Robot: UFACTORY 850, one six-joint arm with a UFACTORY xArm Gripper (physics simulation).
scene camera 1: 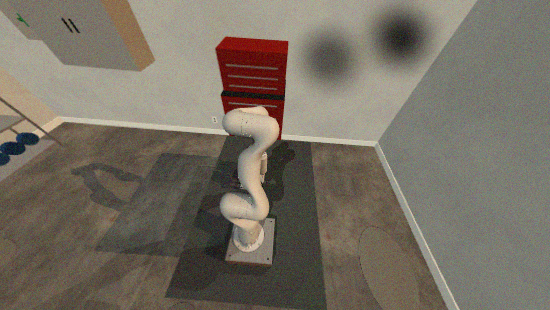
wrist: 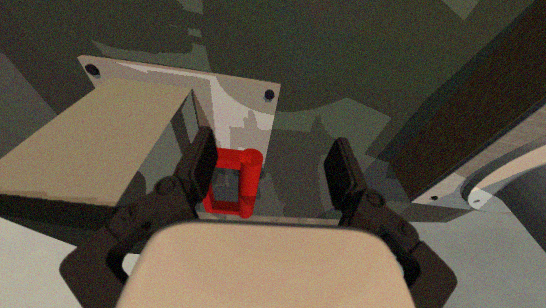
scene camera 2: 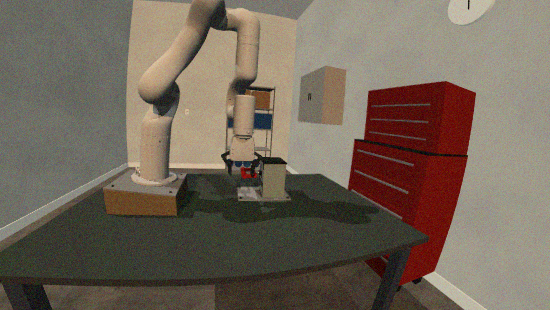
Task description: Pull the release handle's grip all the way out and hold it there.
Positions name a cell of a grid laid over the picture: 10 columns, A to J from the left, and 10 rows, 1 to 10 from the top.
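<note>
There is a base plate (wrist: E4) that I can see, and a red release handle grip (wrist: E6) as well. My own gripper (wrist: F5) is visible to me too.
</note>
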